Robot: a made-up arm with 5 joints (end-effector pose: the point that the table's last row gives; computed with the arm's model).
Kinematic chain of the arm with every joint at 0, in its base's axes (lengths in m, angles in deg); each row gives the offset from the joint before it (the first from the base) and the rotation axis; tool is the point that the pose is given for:
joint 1: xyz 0 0 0.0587 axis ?
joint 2: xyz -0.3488 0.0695 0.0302 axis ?
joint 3: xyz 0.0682 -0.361 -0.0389 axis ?
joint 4: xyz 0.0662 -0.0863 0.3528 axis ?
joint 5: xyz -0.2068 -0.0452 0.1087 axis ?
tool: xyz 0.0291 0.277 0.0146
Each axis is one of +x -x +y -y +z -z.
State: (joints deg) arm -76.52 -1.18 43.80 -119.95 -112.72
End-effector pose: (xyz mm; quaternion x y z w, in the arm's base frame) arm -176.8 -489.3 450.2 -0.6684 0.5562 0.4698 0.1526
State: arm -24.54 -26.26 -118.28 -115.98 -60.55
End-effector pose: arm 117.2 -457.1 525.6 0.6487 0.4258 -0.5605 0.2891
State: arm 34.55 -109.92 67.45 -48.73 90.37
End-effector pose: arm 156.5 701.4 408.2 0.5900 0.6323 0.3576 0.3525
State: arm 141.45 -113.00 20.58 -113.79 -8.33
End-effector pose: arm 512.0 74.0 410.3 0.2342 -0.8721 -0.2874 0.3193
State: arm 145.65 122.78 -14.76 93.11 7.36
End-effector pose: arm 214.1 214.6 -699.6 0.3051 -0.8934 0.3261 0.0494
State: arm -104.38 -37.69 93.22 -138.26 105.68
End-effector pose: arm 159.6 -146.1 639.0 -0.3618 -0.8080 -0.4646 0.0190
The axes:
joint 1: -z
joint 2: +x
joint 3: -z
joint 4: +x
joint 5: -z

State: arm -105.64 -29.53 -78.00 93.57 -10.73
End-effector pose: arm 179.0 -49.2 836.9 -0.1290 0.6777 0.7180 0.0926
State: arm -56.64 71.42 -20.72 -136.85 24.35
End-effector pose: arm 19.4 -287.5 -352.4 -0.2911 -0.4779 0.1880 0.8072
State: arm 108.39 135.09 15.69 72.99 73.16
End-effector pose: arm 289.8 122.1 -581.4 -0.9373 0.2237 -0.2419 0.1137
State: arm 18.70 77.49 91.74 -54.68 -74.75
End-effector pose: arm -291.7 -169.4 199.2 0.5721 0.3495 0.0638 0.7392
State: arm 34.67 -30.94 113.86 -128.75 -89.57
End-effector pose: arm 40.5 225.1 294.6 0.3071 0.7701 -0.4445 0.3393
